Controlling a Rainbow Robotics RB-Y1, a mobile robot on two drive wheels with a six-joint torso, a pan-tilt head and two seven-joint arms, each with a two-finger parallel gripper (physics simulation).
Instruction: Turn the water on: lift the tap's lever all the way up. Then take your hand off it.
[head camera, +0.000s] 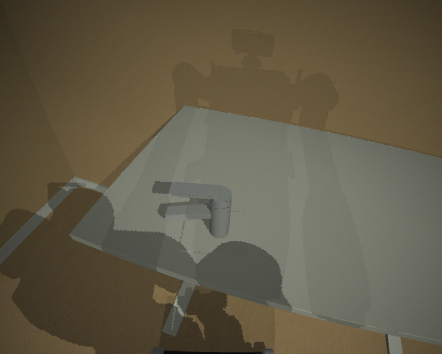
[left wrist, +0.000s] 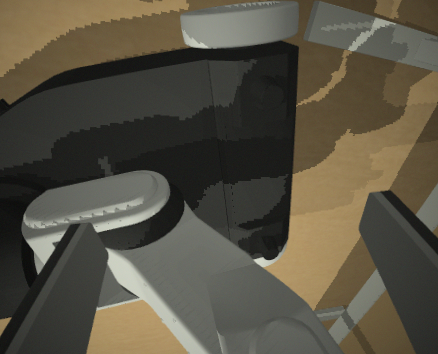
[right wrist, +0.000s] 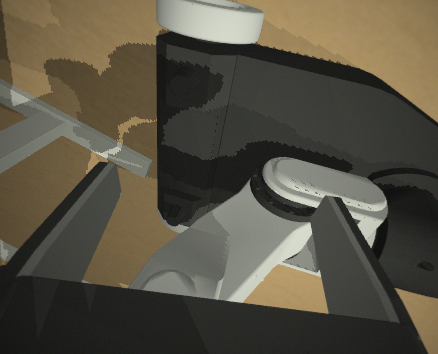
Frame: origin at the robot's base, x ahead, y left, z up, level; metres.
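Seen in the pictures: left gripper, fingertip midpoint: (left wrist: 230, 225); right gripper, fingertip midpoint: (right wrist: 220, 193).
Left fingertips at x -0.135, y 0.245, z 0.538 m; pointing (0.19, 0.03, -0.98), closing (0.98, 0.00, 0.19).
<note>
Pixels of each thing's top centre, then the offset from my left fingertips to it. "spot": a spot on its surface instead. Level surfaces: height alone.
- grey tap, surface spot: (head camera: 220, 220) spot: dy -0.251, dx +0.336, dz +0.490 m
- table, its level: dz +0.412 m
- shorter lower bar, surface spot: (head camera: 187, 211) spot: dy -0.176, dx +0.359, dz +0.492 m
The grey tap (head camera: 220, 220) stands upright near the left end of the table (head camera: 400, 250) in the head view. Its upper bar (head camera: 192, 189), which looks like the lever, runs left from the top of the body and looks about level. A shorter lower bar (head camera: 187, 211), which looks like the spout, points the same way below it. My left gripper (left wrist: 230, 225) is open, with nothing between its fingers. My right gripper (right wrist: 220, 193) is open and empty too. Neither gripper shows in the head view, and the tap does not show in the wrist views.
The table's near edge crosses the lower head view, with a table foot (head camera: 179, 310) (left wrist: 370, 35) (right wrist: 115, 150) below it. A wall rises behind the table. My dark base (left wrist: 150, 100) (right wrist: 300, 100) with a white wheel (left wrist: 240, 27) (right wrist: 210, 22) shows in both wrist views.
</note>
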